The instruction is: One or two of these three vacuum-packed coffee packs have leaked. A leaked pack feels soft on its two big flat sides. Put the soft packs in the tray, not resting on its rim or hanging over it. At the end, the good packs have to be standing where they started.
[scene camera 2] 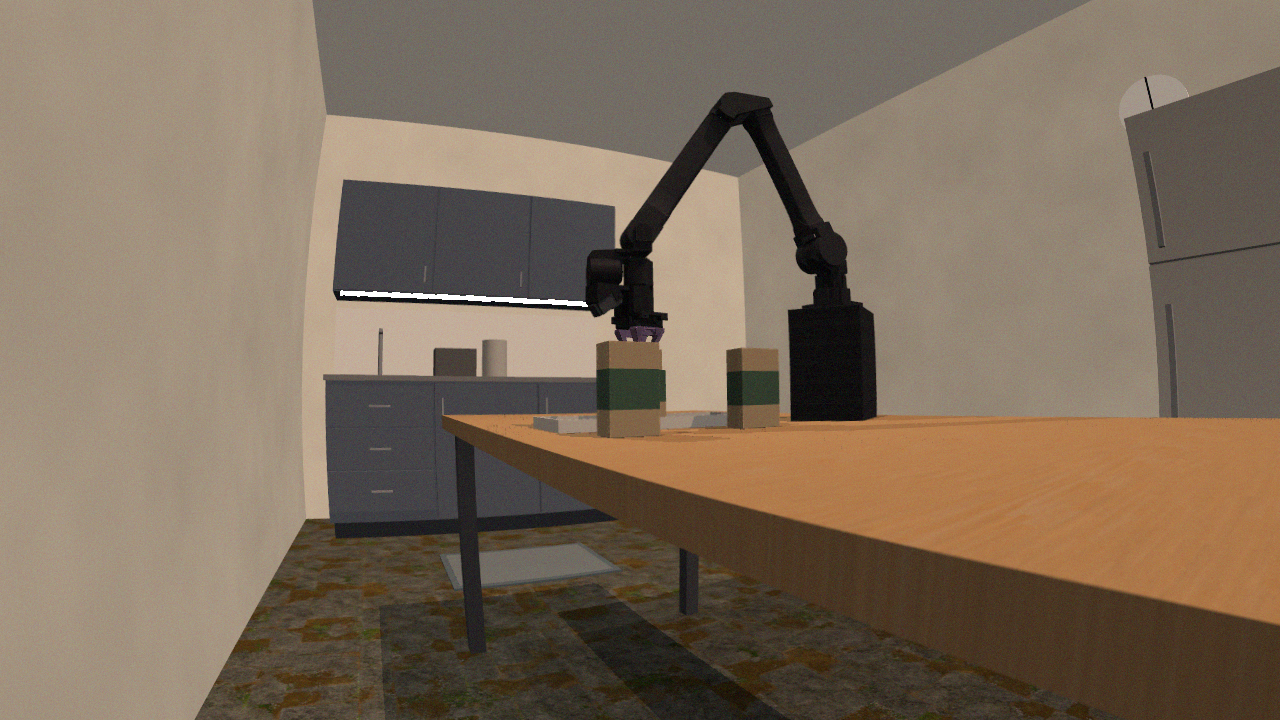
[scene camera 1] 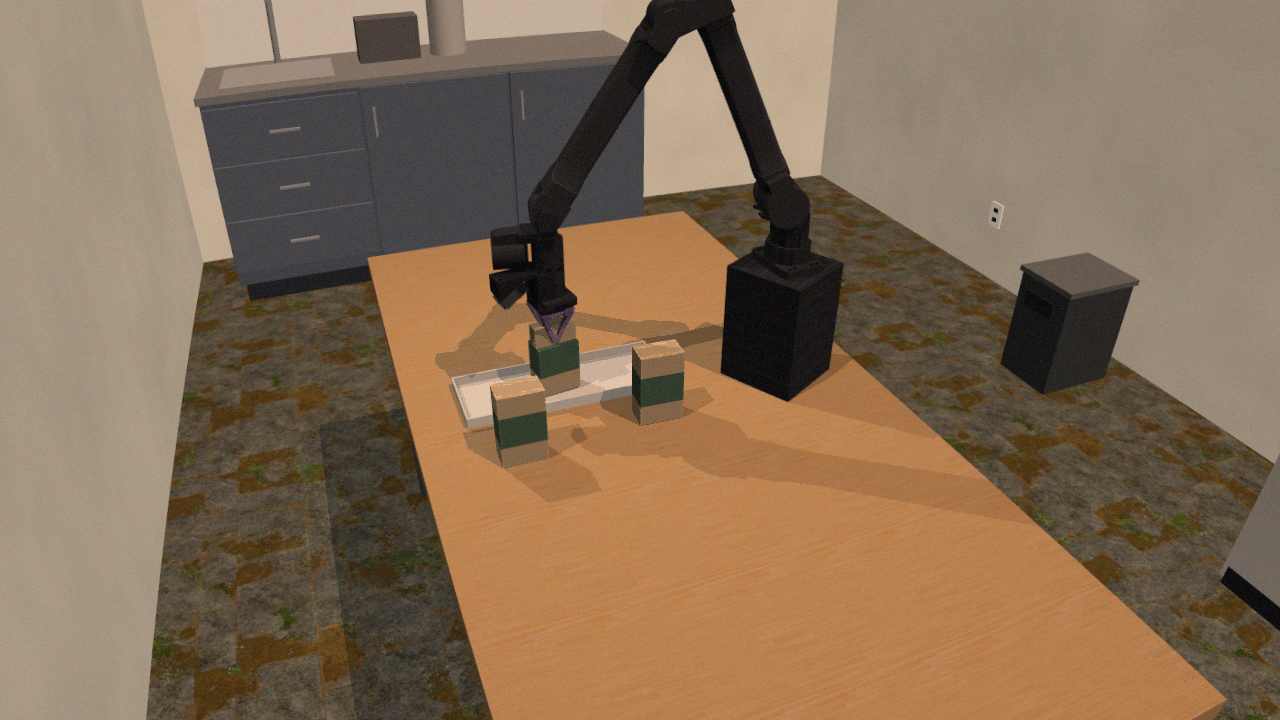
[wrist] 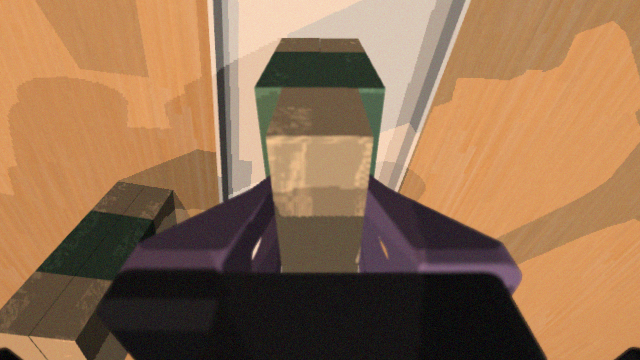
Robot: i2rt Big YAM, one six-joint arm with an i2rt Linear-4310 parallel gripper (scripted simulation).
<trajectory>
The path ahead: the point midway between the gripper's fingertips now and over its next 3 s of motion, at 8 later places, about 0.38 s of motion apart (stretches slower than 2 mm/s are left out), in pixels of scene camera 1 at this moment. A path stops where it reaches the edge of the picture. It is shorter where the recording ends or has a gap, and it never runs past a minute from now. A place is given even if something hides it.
The gripper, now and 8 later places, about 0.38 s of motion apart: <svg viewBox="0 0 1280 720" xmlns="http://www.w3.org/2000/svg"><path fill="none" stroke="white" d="M552 338L552 318L549 299L532 325L518 361L513 363L516 380L516 383L517 393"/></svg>
</trajectory>
